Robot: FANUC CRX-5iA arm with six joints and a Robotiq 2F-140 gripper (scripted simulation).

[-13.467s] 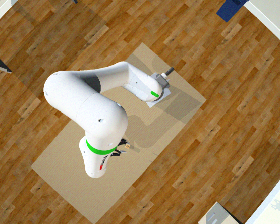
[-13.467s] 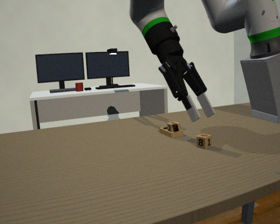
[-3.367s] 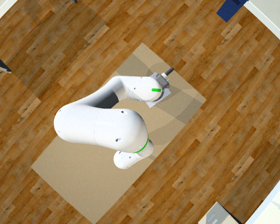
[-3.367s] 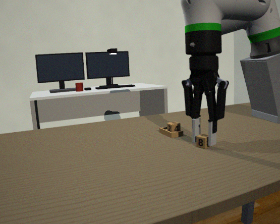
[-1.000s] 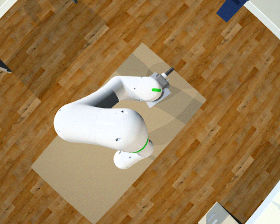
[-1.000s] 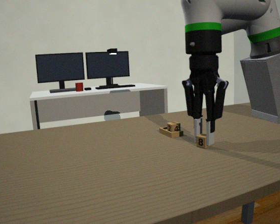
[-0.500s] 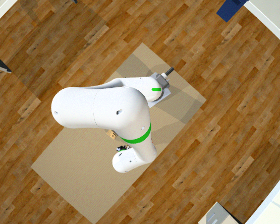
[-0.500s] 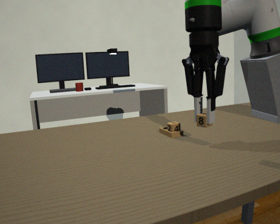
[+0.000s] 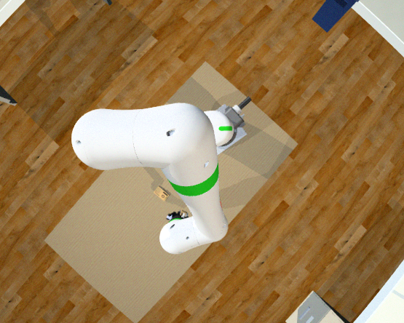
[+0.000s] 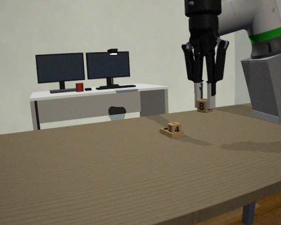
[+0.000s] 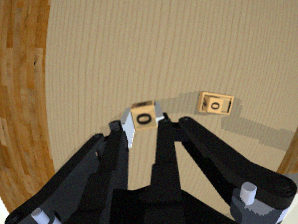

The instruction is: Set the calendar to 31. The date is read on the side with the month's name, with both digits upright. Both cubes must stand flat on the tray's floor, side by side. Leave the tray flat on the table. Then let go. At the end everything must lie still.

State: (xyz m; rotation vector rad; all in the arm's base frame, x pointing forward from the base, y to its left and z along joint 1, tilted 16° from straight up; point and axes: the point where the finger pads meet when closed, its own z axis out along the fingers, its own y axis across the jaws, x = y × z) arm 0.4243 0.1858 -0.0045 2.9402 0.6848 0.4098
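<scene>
The small wooden tray is 3 cm ahead of my hand, 16 cm to the right of it and 13 cm below it. Also, from my hand: wooden number cube: 3 cm below.
</scene>
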